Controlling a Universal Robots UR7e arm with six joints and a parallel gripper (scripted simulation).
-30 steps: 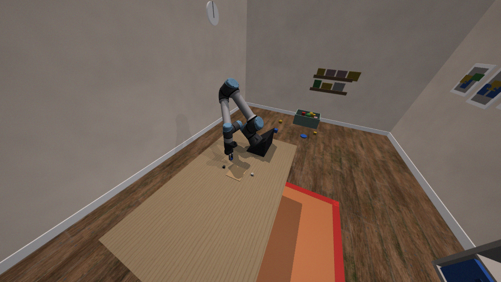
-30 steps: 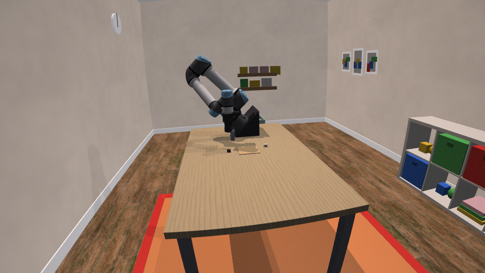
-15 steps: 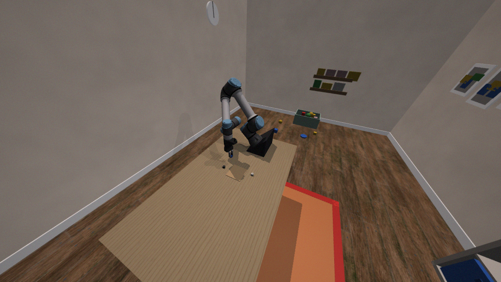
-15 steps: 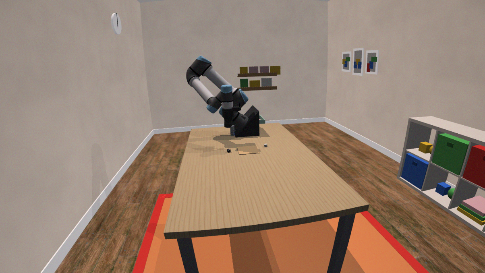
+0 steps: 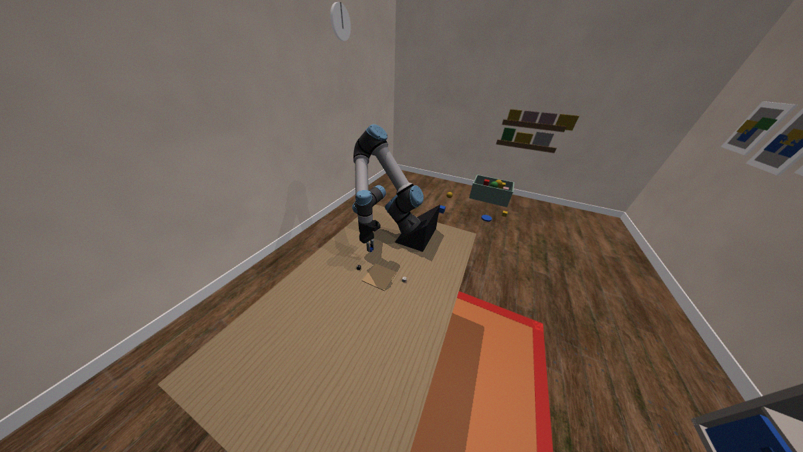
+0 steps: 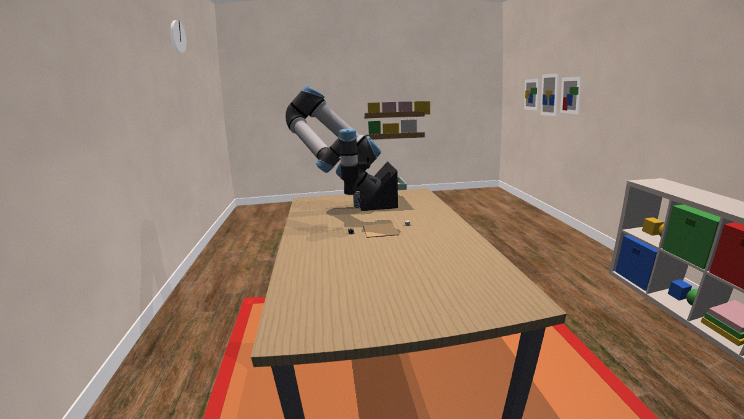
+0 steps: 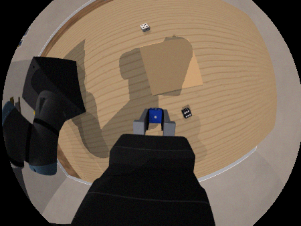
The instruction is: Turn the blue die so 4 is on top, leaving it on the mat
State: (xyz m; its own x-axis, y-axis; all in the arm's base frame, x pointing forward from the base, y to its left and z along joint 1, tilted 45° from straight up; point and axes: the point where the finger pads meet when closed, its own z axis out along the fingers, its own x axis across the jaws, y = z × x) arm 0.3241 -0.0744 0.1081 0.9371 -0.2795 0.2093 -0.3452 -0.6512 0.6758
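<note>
Now: the tan mat 12 cm below my hand, 9 cm to the left of it and 7 cm ahead of it. From my hand the other things lie so: blue die: 1 cm below; then white die: 23 cm to the left, 11 cm below, 4 cm ahead; then black die: 11 cm below, 7 cm ahead, 4 cm to the right.
</note>
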